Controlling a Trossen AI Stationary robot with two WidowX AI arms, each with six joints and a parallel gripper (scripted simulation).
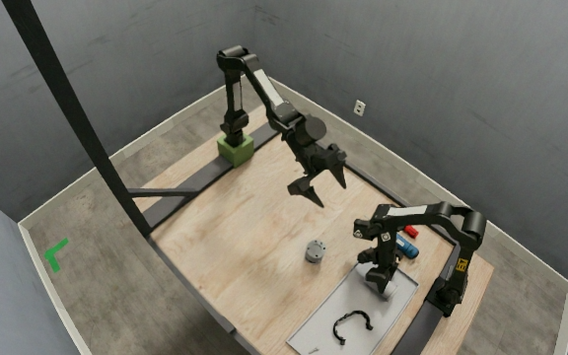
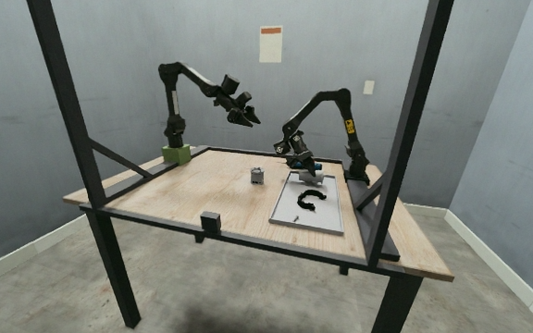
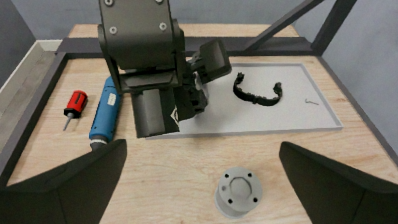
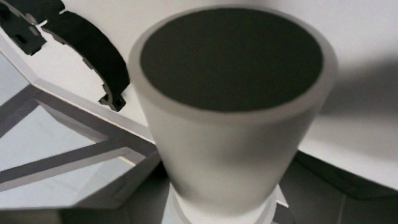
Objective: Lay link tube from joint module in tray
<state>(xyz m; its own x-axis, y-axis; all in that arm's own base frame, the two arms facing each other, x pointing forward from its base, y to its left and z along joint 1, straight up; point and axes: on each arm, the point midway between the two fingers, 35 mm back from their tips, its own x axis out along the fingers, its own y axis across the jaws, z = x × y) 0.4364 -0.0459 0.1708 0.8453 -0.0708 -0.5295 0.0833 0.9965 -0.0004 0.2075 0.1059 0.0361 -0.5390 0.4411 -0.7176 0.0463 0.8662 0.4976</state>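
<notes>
My right hand is 12 cm past the grey tray and 6 cm above it. Also, from my right hand: grey joint module 23 cm to the left, 4 cm behind, 3 cm below; then small red tool 25 cm ahead, 5 cm below, 2 cm to the left; then grey link tube 2 cm below, 1 cm behind.
</notes>
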